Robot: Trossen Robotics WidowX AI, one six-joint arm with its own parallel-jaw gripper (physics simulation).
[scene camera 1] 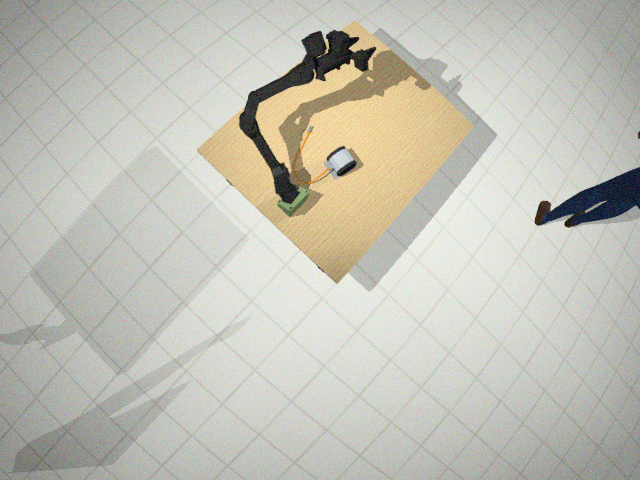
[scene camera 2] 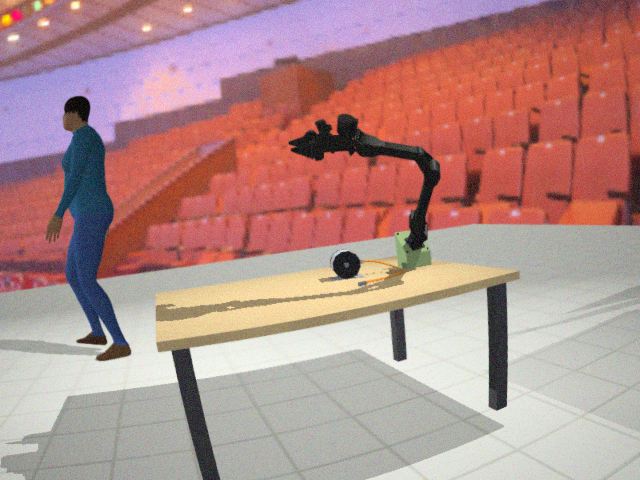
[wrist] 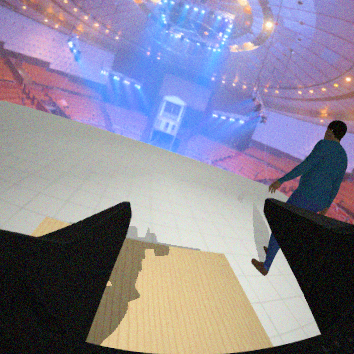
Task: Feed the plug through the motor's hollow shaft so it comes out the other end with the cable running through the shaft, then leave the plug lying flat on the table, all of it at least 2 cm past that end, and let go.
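Frame: origin at the arm's base, x back, y right, z up, level; centimetres.
Seen in the pictures: gripper, fingertip midpoint: (scene camera 1: 367, 42) (scene camera 2: 289, 146) (wrist: 197, 207); arm's base, origin of the base link: (scene camera 1: 290, 197) (scene camera 2: 414, 242).
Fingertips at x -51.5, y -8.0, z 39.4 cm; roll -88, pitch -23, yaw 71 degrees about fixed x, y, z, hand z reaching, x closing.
Observation:
Pixels of each thing's top centre, then the offset from my fingertips to it. "*": a spot on its surface instead. Level surfaces: height alone.
- motor, middle of its top: (scene camera 2: 344, 250) (scene camera 1: 343, 157) dx +23.6, dy +15.1, dz -38.5 cm
- small grey plug, middle of its top: (scene camera 2: 362, 281) (scene camera 1: 310, 128) dx +17.6, dy -6.5, dz -47.3 cm
- orange cable, surface spot: (scene camera 2: 379, 279) * dx +25.8, dy -4.3, dz -48.4 cm
- wooden table, its level: dz -48.7 cm
The motor (scene camera 1: 341, 161) (scene camera 2: 345, 264), a silver cylinder with black end rings, lies on its side on the table. Its black round end faces scene camera 2. The small grey plug (scene camera 1: 310, 128) (scene camera 2: 362, 283) lies on the table, apart from the motor. The orange cable (scene camera 1: 295, 161) (scene camera 2: 379, 280) curves from the plug towards the green base and back to the motor's grey flange side; how it meets the motor is too small to tell. My gripper (scene camera 1: 366, 44) (scene camera 2: 291, 146) (wrist: 197, 207) is open and empty, high above the table's far end, well away from plug and motor.
The wooden table (scene camera 1: 413, 149) (scene camera 2: 248, 289) carries the arm's green base (scene camera 1: 293, 202) (scene camera 2: 413, 257) near one edge, close to the cable's bend. The arm's shadow crosses the table. A person (scene camera 1: 599, 198) (scene camera 2: 87, 196) (wrist: 320, 172) stands on the floor beyond the table.

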